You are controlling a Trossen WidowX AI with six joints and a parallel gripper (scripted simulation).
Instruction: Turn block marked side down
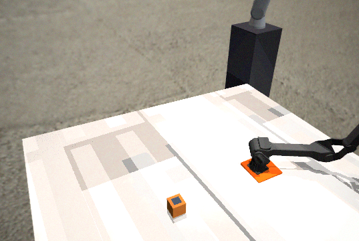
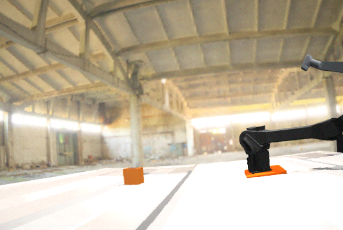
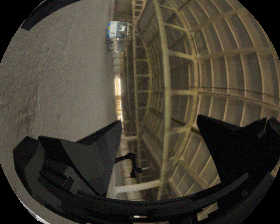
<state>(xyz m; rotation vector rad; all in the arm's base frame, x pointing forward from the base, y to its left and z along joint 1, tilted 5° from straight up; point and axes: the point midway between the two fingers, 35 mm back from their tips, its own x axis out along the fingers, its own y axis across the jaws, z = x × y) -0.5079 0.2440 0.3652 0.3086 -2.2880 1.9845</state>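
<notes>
My gripper tip is 920 mm short of the orange block, 350 mm above it and 260 mm to the left of it.
</notes>
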